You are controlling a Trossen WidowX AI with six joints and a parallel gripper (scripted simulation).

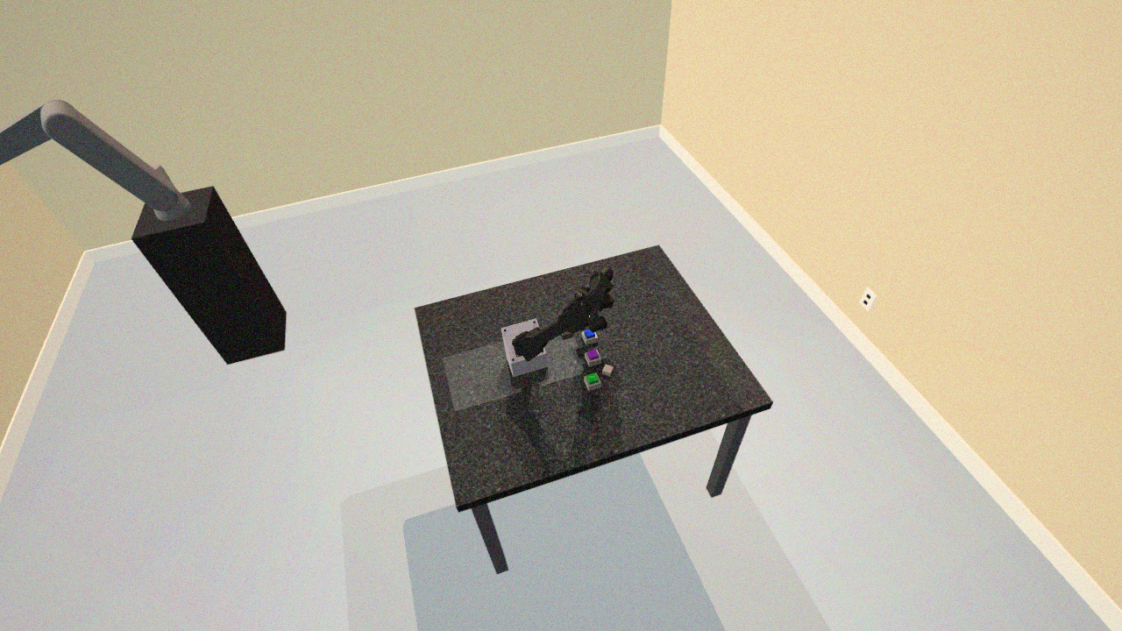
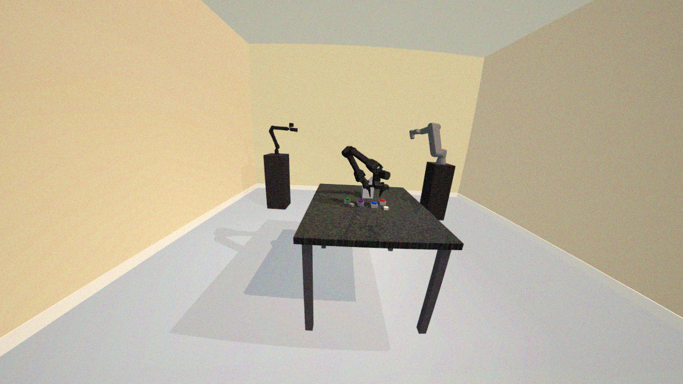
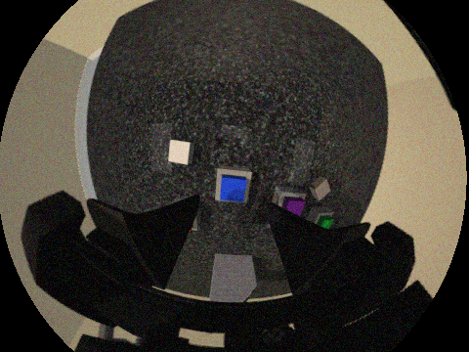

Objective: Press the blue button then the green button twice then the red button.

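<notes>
The blue button lies 4 cm below my gripper tip. Round my gripper tip: white block: 4 cm ahead, 8 cm to the left, 7 cm below; then red button: 7 cm behind, 8 cm to the left, 4 cm below; then purple button: 3 cm behind, 10 cm to the right, 4 cm below.
</notes>
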